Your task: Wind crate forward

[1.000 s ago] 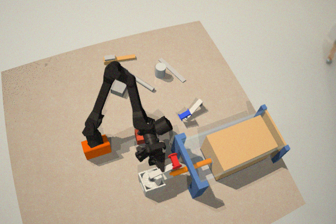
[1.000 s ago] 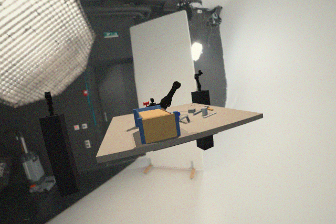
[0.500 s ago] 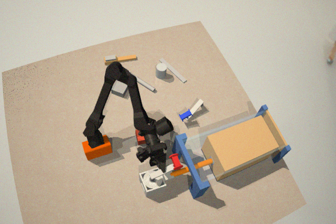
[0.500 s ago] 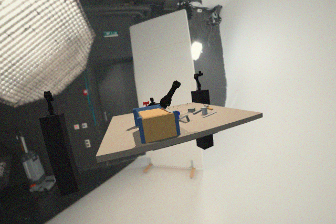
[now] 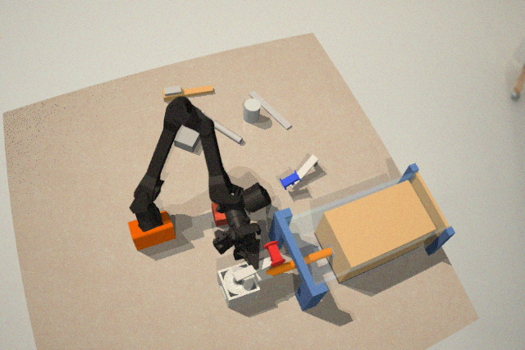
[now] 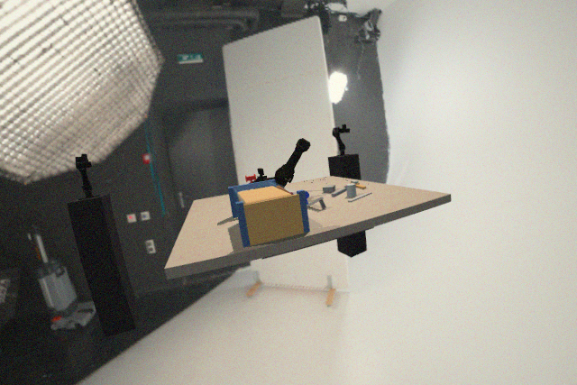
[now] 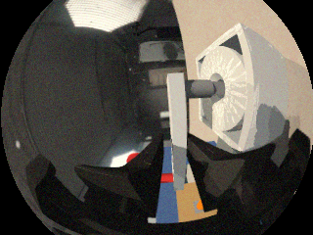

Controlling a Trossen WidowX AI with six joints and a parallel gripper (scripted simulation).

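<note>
My gripper tip is now 2 cm short of the red-knobbed winch handle and 1 cm to the right of it. Round my gripper tip: hand winch (10 cm below, 6 cm behind); blue steel frame (11 cm ahead, 3 cm below, 1 cm to the right); red knob (5 cm ahead, 3 cm above, 1 cm to the left).
</note>
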